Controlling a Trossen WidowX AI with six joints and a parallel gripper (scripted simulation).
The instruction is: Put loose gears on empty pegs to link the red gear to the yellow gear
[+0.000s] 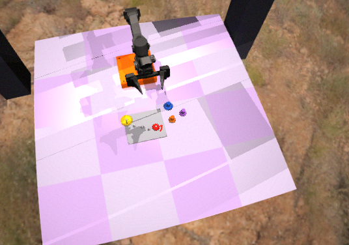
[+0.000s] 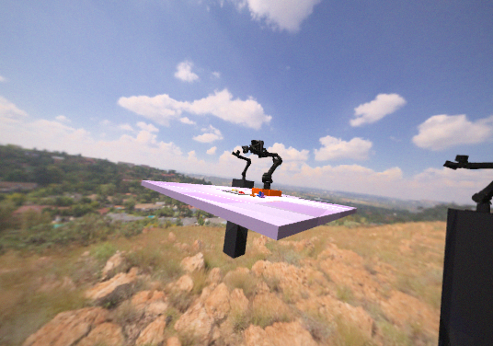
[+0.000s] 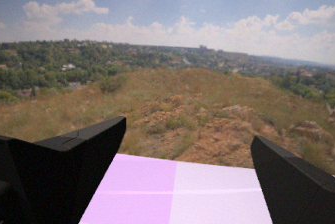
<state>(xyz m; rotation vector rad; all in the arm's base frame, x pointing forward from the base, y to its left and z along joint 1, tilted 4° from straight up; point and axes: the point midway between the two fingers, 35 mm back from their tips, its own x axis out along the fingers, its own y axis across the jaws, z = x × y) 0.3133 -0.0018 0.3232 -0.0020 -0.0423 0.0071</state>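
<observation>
The orange gear is 30 mm behind my gripper tip, 120 mm to the left of it and 370 mm below it. From my gripper tip the other things lie so: red gear (20 mm to the left, 370 mm below); then red arrow (10 mm ahead, 40 mm to the left, 380 mm below); then yellow gear (80 mm behind, 130 mm to the right, 370 mm below).
</observation>
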